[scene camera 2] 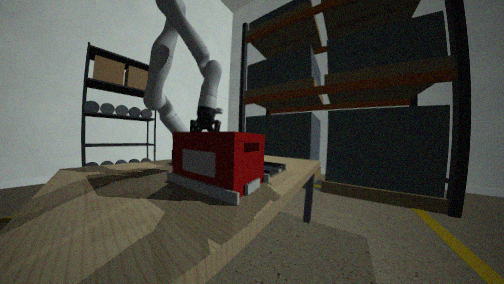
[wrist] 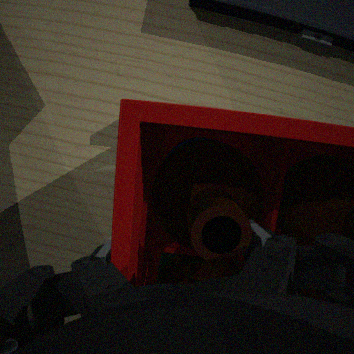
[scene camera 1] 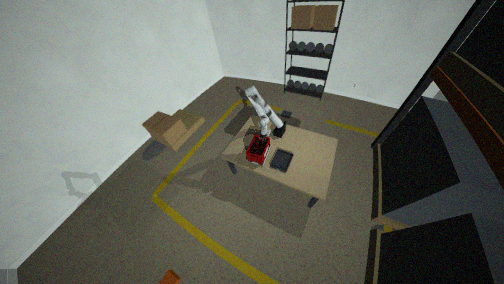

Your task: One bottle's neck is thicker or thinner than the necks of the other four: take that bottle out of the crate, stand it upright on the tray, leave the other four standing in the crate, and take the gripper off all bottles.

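Places are measured from the arm's base along level axes (x back, y left, z down), in metres.
Pixels of known places: gripper, between the fingertips: [wrist: 183,243] [scene camera 1: 263,140]; arm's base, origin of its link: [scene camera 1: 280,126].
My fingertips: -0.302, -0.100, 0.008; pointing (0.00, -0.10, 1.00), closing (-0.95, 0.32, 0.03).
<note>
Ahead of a thing's pixels: the offset from my fingertips to its middle, as dx, dy, dz. "spot": to the spot under its first point. Level surfaces: height alone.
The red crate @[-0.108, -0.008, +0.038] [scene camera 1: 254,159] [scene camera 2: 224,152] [wrist: 211,113] stands on the wooden table @[dz +0.126] [scene camera 1: 313,159] with brown bottles inside. In the wrist view the corner bottle @[-0.011, +0.024, +0.040] [wrist: 197,230] shows its round neck from above, and a second bottle @[-0.100, +0.033, +0.040] [wrist: 316,197] stands to its right. My gripper [wrist: 183,243] [scene camera 2: 204,125] [scene camera 1: 262,136] reaches down into the crate's far end. One finger lies against the right side of that bottle's neck. The other finger is outside the crate's wall, so wall and neck are both between the fingers. The dark tray @[-0.090, +0.277, +0.113] [scene camera 1: 274,164] [scene camera 2: 273,167] [wrist: 267,14] lies empty beside the crate.
Grey blocks @[spot: -0.173, -0.105, +0.115] [scene camera 2: 206,191] hold the crate's foot. A black metal shelf [scene camera 1: 286,61] stands at the far wall, cardboard boxes [scene camera 1: 172,128] lie on the floor, and a large rack [scene camera 2: 243,76] stands beside the table.
</note>
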